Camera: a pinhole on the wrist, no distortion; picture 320 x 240 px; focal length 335.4 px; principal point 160.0 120.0 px. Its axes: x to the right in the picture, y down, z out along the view. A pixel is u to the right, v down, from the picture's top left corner.
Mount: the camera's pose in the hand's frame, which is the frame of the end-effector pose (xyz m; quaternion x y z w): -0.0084 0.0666 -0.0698 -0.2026 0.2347 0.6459 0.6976
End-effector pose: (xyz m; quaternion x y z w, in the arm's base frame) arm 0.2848 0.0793 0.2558 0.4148 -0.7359 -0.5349 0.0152
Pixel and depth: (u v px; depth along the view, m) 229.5 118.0 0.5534
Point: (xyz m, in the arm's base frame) -0.1712 0.3359 0.4940
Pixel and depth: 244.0 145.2 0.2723
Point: 0.0699 0.1929 0.4379
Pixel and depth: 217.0 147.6 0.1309
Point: 0.1838 0.1165 0.3796
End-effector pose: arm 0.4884 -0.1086 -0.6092 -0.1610 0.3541 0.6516 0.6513
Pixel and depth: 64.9 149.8 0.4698
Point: 0.3598 0.1566 -0.2602
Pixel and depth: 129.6 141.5 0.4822
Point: 0.2717 0.1477 -0.2815
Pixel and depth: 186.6 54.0 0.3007
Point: 0.2735 0.0754 -0.4825
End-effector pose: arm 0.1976 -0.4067 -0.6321 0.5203 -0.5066 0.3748 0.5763
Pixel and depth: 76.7 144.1 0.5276
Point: -0.1526 -0.7818 -0.6140
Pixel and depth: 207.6 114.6 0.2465
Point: -0.0498 -0.4720 -0.5722
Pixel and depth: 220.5 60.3 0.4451
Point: -0.1974 -0.5840 -0.4590
